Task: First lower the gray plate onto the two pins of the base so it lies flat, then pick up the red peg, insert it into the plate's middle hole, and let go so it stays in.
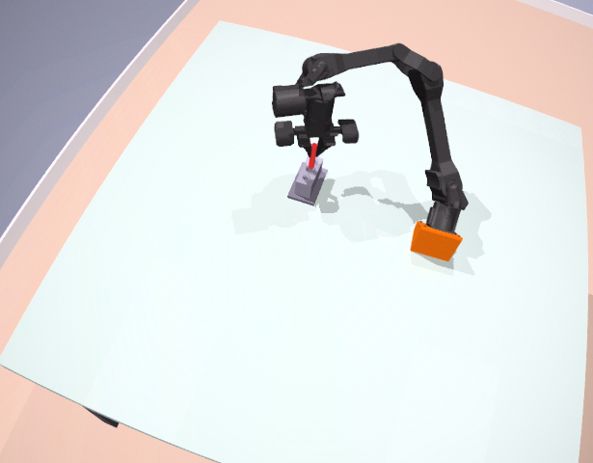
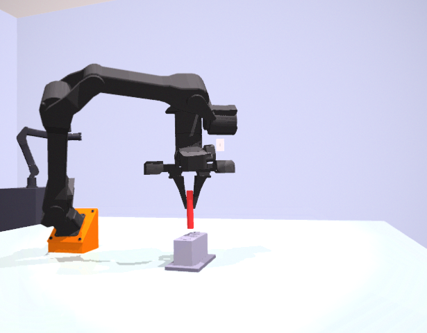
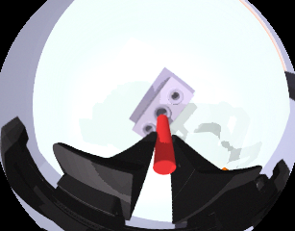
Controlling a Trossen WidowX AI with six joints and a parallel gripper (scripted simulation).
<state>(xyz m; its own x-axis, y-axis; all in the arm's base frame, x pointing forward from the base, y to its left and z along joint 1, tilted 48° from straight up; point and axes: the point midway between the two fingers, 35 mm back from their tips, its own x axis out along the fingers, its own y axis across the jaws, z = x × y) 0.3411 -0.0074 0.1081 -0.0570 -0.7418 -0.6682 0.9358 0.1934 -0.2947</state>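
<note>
My gripper tip is right at the red peg. From my gripper tip the other things lie so: base 11 cm below; gray plate 7 cm below.
</note>
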